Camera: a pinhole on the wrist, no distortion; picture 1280 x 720 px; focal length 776.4 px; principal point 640.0 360.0 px. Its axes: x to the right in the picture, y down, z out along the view. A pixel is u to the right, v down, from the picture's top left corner.
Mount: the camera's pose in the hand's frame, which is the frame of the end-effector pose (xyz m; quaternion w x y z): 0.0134 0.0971 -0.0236 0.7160 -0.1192 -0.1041 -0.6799
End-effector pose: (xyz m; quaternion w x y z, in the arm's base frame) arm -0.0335 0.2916 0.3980 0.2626 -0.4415 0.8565 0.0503
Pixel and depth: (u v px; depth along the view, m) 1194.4 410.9 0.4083
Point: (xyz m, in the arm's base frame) 0.1615 0.3607 -0.0141
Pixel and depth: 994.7 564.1 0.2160
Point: -0.0426 0.3460 0.1681
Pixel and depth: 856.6 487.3 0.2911
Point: -0.0426 0.3976 0.1101
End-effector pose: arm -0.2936 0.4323 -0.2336 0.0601 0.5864 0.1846 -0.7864
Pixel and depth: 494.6 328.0 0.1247
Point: -0.3261 0.2556 -0.2551
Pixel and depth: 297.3 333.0 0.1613
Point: -0.3255 0.1956 -0.2603
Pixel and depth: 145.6 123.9 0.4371
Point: -0.3795 -0.1492 -0.1448
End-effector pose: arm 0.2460 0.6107 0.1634 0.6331 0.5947 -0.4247 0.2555
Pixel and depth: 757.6 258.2 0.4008
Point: 0.0078 0.2764 0.1989
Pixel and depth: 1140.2 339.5 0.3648
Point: 0.1744 0.2204 0.1476
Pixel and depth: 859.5 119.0 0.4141
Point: 0.0071 0.2496 0.1072
